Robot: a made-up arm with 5 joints.
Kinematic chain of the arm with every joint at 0, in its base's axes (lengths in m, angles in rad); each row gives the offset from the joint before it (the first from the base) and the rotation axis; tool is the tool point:
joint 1: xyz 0 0 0.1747 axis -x
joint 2: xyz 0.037 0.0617 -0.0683 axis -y
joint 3: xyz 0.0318 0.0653 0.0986 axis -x
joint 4: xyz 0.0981 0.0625 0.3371 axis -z
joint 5: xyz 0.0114 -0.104 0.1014 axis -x
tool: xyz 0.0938 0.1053 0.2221
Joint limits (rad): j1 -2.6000..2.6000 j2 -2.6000..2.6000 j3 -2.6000..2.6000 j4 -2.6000..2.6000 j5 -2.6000..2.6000
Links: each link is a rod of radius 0.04 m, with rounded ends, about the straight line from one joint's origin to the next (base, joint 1, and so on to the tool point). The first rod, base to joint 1, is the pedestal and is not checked.
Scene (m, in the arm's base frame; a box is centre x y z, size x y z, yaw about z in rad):
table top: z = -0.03
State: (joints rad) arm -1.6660 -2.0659 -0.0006 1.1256 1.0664
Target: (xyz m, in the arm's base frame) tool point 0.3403 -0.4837 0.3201
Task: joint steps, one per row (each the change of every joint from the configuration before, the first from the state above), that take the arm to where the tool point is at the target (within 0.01 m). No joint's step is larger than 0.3 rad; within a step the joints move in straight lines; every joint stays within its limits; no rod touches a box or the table.
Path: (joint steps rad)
1: 0.0133 0.2909 0.0111 0.0382 -0.0048
2: 0.0134 0.2910 0.0110 0.0382 -0.0048
3: 0.0133 0.2909 0.0111 0.0382 -0.0049
4: 0.0133 0.2909 0.0110 0.0383 -0.0048
5: 0.0133 0.2910 0.0111 0.0382 -0.0048
6: 0.0134 0.2909 0.0111 0.0382 -0.0048
7: 0.0133 0.2909 0.0110 0.0382 -0.0048

